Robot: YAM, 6 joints.
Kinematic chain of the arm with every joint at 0, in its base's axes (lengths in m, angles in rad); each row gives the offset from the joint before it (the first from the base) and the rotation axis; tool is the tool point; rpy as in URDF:
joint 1: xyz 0 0 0.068 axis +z
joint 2: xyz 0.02 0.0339 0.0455 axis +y
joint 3: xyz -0.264 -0.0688 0 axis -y
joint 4: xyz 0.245 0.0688 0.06 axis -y
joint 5: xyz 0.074 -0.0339 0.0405 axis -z
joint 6: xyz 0.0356 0 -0.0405 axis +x
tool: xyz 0 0 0 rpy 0 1.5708 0
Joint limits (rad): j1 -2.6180..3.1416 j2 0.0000..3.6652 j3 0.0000..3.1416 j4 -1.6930..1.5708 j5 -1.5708..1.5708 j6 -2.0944..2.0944
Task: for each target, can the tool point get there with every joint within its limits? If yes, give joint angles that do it. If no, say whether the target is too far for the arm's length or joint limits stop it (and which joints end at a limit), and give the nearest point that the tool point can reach.
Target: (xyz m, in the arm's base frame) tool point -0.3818 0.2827 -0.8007
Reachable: no: too far | nearest point -0.2807 0.2078 -0.3661 | short by 0.452 m
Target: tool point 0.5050 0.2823 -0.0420
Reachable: yes | joints 0.5461 3.1401 2.6323 -0.5443 0.6317 0.1296
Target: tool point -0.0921 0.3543 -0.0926
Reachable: yes | joints 1.7594 2.6653 1.0550 0.6864 -0.7416 0.6080
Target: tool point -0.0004 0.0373 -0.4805
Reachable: no: joint limits stop it (at a limit: joint 2) | nearest point -0.0011 0.0981 -0.3476 | short by 0.146 m
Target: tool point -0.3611 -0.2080 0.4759
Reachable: yes | joints 0.4871 0.4148 2.6798 -0.7693 0.4279 1.7250
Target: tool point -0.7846 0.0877 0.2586
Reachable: no: too far | nearest point -0.6311 0.0705 0.2295 | short by 0.157 m
